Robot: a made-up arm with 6 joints. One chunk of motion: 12 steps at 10 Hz.
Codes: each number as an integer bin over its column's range. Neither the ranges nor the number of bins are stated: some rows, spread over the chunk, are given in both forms.
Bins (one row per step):
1: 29 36 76 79 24 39
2: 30 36 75 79 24 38
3: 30 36 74 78 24 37
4: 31 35 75 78 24 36
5: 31 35 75 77 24 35
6: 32 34 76 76 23 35
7: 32 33 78 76 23 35
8: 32 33 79 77 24 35
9: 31 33 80 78 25 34
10: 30 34 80 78 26 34
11: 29 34 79 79 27 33
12: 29 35 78 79 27 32
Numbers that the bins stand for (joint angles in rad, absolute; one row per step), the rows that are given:
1: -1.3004 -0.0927 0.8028 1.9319 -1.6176 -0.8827
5: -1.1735 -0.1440 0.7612 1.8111 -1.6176 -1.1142
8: -1.1101 -0.2467 0.9277 1.8111 -1.6176 -1.1142
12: -1.3004 -0.1440 0.8861 1.9319 -1.4273 -1.2879
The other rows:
2: -1.2370 -0.0927 0.7612 1.9319 -1.6176 -0.9406
3: -1.2370 -0.0927 0.7196 1.8715 -1.6176 -0.9985
4: -1.1735 -0.1440 0.7612 1.8715 -1.6176 -1.0564
6: -1.1101 -0.1954 0.8028 1.7507 -1.6810 -1.1142
7: -1.1101 -0.2467 0.8861 1.7507 -1.6810 -1.1142
9: -1.1735 -0.2467 0.9693 1.8715 -1.5541 -1.1721
10: -1.2370 -0.1954 0.9693 1.8715 -1.4907 -1.1721
11: -1.3004 -0.1954 0.9277 1.9319 -1.4273 -1.2300

